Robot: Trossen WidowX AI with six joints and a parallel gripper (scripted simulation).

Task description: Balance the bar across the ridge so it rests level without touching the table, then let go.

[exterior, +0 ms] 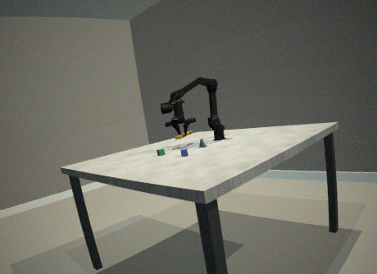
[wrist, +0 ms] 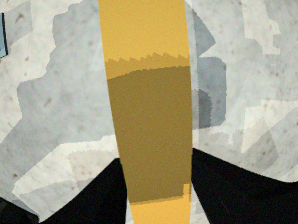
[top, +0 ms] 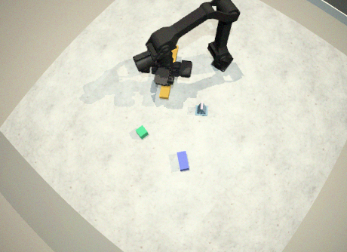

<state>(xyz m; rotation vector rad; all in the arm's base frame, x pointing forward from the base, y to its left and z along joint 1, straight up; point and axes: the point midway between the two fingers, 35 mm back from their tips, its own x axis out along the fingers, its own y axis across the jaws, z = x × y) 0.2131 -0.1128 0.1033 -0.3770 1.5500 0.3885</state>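
Now: the orange bar 20 mm behind my gripper tip and 10 mm to the right of it. Also, from my gripper tip: ridge: 10 mm ahead, 170 mm to the left, 20 mm below; blue block: 220 mm ahead, 240 mm to the left, 50 mm below; green cube: 220 mm ahead, 40 mm to the left, 50 mm below.
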